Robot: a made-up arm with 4 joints.
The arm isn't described. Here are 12 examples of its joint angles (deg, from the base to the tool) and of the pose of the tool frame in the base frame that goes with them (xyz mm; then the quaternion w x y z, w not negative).
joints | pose
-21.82 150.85 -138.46 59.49 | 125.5 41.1 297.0 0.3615 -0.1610 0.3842 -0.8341
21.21 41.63 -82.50 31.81 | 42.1 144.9 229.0 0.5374 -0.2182 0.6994 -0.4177
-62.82 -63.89 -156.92 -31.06 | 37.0 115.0 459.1 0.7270 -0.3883 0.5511 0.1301
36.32 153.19 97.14 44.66 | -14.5 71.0 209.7 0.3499 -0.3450 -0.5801 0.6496
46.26 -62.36 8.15 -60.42 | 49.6 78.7 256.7 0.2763 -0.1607 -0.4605 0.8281
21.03 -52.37 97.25 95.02 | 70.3 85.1 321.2 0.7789 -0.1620 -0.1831 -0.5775
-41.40 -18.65 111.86 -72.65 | 63.0 115.2 433.0 0.2689 -0.8955 0.3434 0.0890
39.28 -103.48 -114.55 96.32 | 36.5 69.2 310.8 0.0470 0.8638 0.1304 0.4843
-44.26 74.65 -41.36 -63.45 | 188.3 98.5 393.3 0.1185 0.3660 -0.2943 -0.8749
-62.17 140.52 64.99 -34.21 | 187.7 101.0 422.9 0.1522 -0.1336 -0.9789 0.0277
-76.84 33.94 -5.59 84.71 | 124.1 133.5 484.2 0.7678 -0.1528 -0.5499 -0.2911
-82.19 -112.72 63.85 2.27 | 82.2 28.9 503.0 0.2168 0.9404 0.2407 -0.1032
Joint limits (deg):
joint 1: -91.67..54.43
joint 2: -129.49..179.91
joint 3: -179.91..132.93
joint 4: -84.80..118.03
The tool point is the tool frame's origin. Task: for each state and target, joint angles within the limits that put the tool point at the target. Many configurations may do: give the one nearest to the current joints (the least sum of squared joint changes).
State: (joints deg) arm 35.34 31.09 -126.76 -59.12
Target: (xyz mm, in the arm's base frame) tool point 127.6 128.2 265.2
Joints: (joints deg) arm -16.26 50.77 -116.63 -72.45
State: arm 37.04 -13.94 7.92 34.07
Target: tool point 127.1 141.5 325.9
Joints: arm -4.54 3.62 -6.93 27.66
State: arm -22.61 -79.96 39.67 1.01
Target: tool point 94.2 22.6 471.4
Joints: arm -68.77 -105.13 81.77 -18.26
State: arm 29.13 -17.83 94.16 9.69
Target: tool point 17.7 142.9 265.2
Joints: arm 52.14 14.85 61.43 18.14
